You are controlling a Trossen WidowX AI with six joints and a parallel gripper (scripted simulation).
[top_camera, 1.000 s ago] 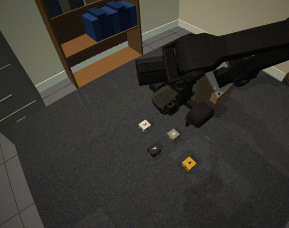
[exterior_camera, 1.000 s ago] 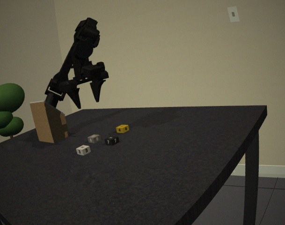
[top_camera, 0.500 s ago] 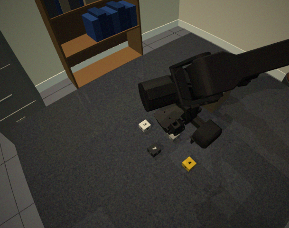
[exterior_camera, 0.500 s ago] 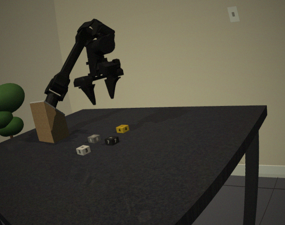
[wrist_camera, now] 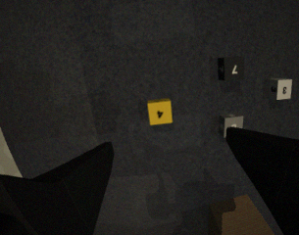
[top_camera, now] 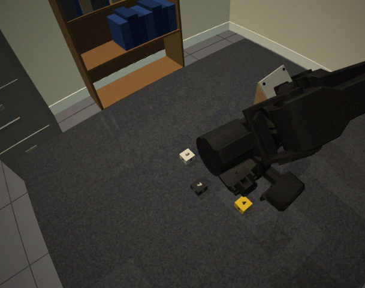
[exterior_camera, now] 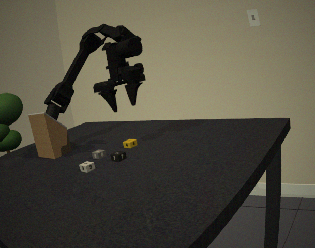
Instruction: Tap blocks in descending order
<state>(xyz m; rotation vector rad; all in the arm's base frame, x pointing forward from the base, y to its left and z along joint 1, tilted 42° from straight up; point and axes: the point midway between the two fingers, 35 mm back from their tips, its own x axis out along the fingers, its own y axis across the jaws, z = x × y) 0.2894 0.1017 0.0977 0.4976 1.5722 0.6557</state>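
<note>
Now: gripper tip 110 mm to the left of the grey block, 110 mm above it and 40 mm past it. Also, from my gripper tip: black block marked 7 (110 mm to the right, 110 mm below, 50 mm ahead); yellow block marked 4 (110 mm below, 10 mm behind); white block marked 3 (200 mm to the right, 110 mm below, 20 mm ahead).
</note>
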